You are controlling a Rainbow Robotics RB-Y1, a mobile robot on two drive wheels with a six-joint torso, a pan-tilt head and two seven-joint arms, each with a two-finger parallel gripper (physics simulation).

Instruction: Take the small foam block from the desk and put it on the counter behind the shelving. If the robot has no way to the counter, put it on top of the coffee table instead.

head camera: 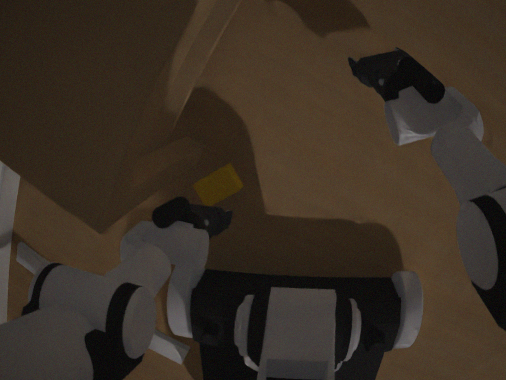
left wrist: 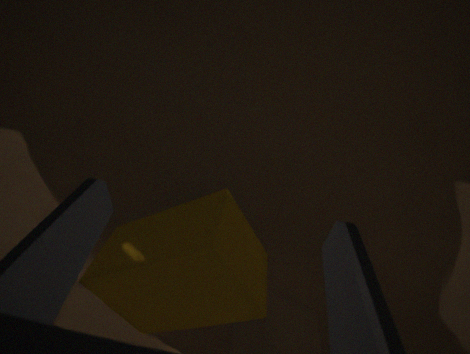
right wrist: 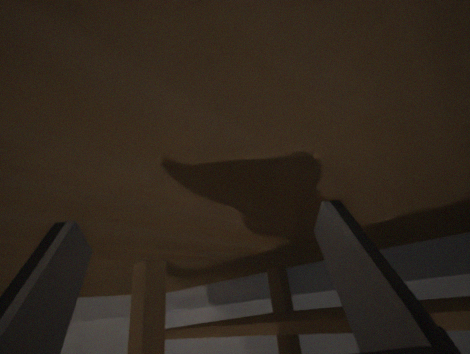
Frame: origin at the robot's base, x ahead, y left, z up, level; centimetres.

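Seen in the pictures: left gripper, fingertip midpoint: [head camera: 207, 211] [left wrist: 217, 215]; right gripper, fingertip midpoint: [head camera: 374, 56] [right wrist: 206, 225].
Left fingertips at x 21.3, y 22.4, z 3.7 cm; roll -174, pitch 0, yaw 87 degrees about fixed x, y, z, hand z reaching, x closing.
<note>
Pixels of each thing's middle, then the offset from my left fingertips to it. "spot": a spot on its surface instead.
- small foam block at the middle of its body: [left wrist: 181, 267] [head camera: 218, 185] dx +6.0, dy -2.4, dz -1.4 cm
- pale upright piece at a spot on its surface: [head camera: 6, 225] spot: dx -11.7, dy +75.3, dz +0.2 cm
The small foam block [head camera: 218, 184] [left wrist: 185, 270] is yellow and lies on a brown surface, in shadow. My left gripper [head camera: 212, 210] [left wrist: 217, 215] is open beside it. In the left wrist view the block shows low between the two fingers, nearer the picture's left finger, with space to the right finger; it is not gripped. My right gripper [head camera: 374, 56] [right wrist: 206, 225] is open and empty, far from the block at the upper right of the head view. I cannot make out which surface is the desk. The shelving, counter and coffee table cannot be identified.
A large dark brown slab-like shape [head camera: 75, 90] fills the upper left of the head view. A pale upright piece [head camera: 6, 225] stands at the left edge. Wooden posts [right wrist: 147, 305] and a rail [right wrist: 225, 327] show low in the right wrist view.
</note>
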